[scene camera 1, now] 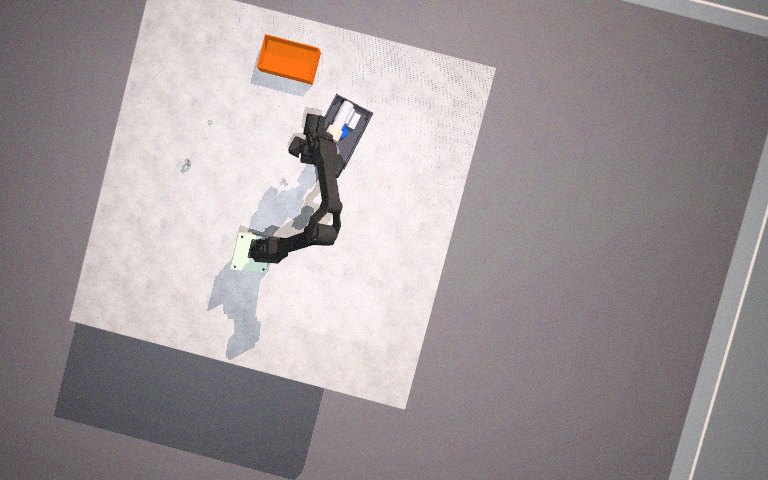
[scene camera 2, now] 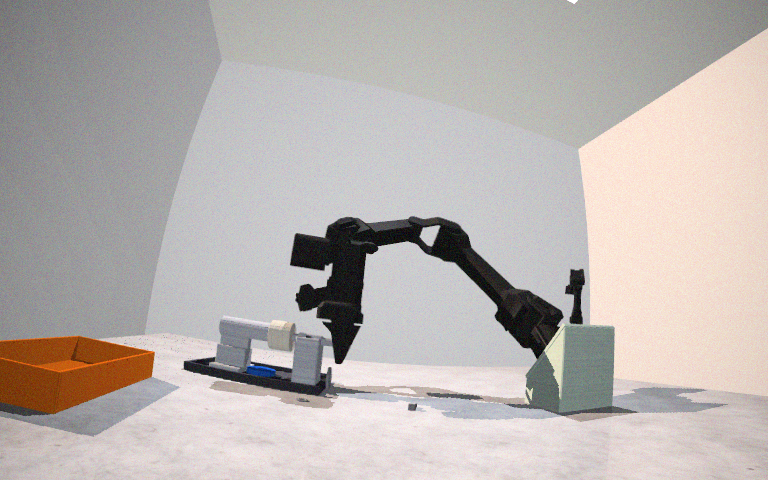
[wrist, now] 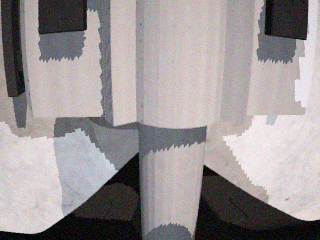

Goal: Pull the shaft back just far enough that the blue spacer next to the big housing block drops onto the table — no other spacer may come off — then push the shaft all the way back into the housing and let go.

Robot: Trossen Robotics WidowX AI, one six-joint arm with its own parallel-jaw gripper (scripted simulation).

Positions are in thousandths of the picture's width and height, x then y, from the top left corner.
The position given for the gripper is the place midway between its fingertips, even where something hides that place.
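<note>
The gripper (scene camera 2: 441,757), (wrist: 502,681) is visible. So is a housing block (scene camera 1: 446,232).
</note>
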